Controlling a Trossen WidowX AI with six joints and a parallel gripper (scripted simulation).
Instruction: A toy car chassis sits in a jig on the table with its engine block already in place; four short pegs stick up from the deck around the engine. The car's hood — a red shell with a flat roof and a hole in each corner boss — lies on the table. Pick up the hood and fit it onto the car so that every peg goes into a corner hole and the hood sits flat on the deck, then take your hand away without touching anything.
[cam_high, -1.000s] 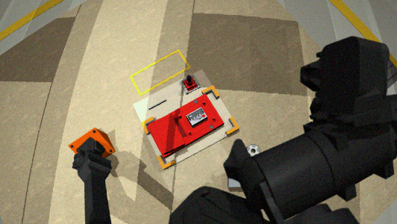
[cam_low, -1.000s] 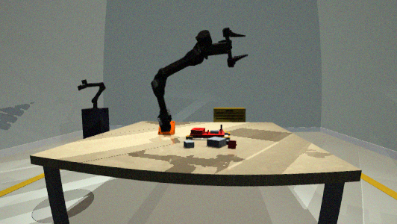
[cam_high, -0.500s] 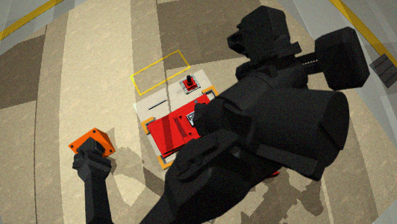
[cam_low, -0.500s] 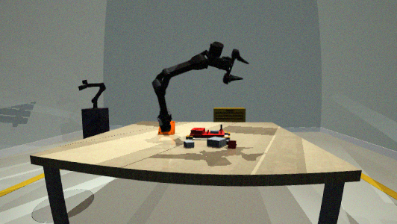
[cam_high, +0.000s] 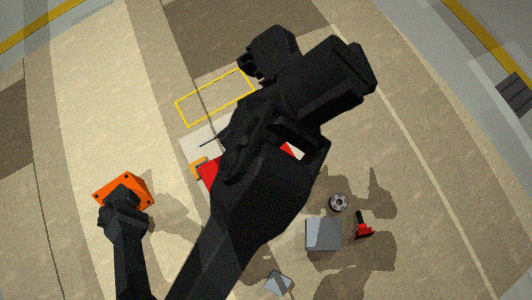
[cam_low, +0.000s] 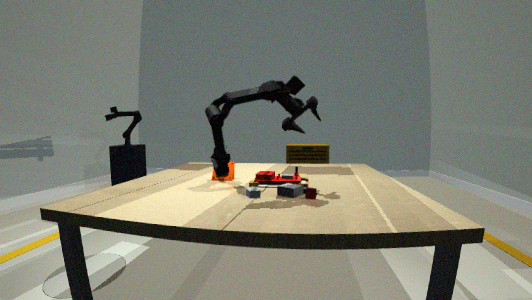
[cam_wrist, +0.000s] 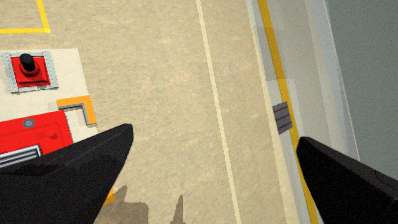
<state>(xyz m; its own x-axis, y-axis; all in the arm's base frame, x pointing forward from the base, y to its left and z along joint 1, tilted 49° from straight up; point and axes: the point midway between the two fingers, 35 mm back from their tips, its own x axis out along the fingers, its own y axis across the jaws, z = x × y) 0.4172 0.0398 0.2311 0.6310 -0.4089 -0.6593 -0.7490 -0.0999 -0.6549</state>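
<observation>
Right now my gripper tip is 21 cm past the red hood, 3 cm to the right of it and 21 cm above it. From my gripper tip the other things lie so: pale jig plate 13 cm behind, 4 cm to the left, 24 cm below; grey engine block 11 cm behind, 2 cm to the left, 23 cm below.
</observation>
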